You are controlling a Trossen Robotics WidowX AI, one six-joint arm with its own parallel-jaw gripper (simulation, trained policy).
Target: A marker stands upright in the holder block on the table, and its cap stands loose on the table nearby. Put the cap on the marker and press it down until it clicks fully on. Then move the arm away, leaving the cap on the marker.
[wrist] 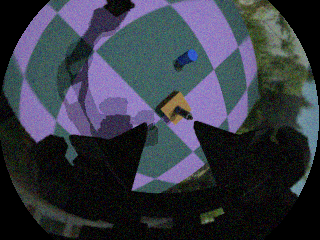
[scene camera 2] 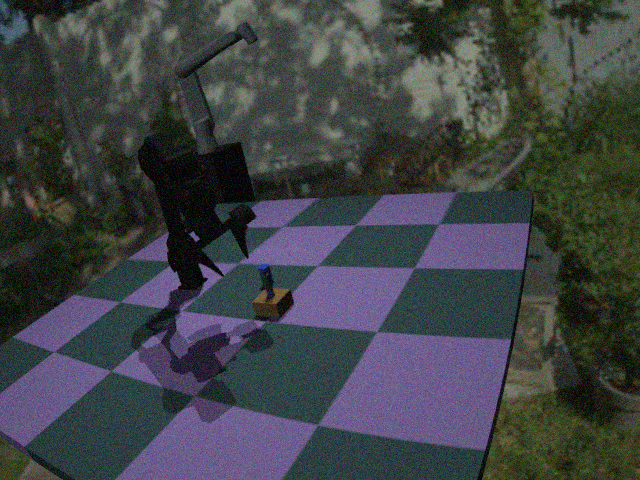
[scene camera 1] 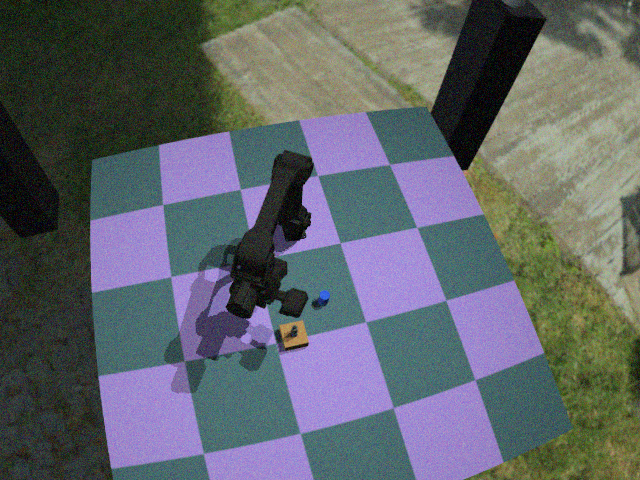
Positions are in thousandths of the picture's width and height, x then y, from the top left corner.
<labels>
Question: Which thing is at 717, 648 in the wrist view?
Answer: My gripper.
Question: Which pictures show my gripper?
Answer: The wrist view, scene camera 2 and scene camera 1: all of them.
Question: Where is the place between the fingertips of my gripper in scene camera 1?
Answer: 432, 647
</labels>
